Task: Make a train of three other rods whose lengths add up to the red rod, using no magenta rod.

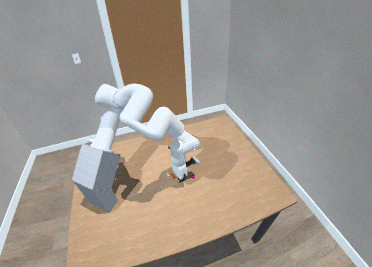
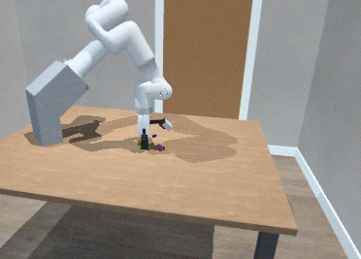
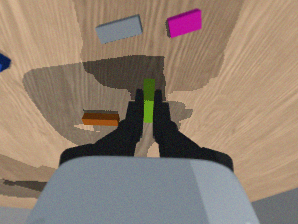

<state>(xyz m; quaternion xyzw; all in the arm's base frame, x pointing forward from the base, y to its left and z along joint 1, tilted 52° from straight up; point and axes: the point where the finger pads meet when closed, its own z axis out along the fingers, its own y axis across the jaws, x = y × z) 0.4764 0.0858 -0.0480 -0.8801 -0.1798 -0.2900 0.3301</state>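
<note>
Right now the lime rod is 20 mm below my hand. Also, from my hand: orange rod: 50 mm behind, 30 mm to the left, 20 mm below; then grey rod: 50 mm to the left, 40 mm ahead, 20 mm below; then magenta rod: 70 mm ahead, 20 mm to the left, 20 mm below.
</note>
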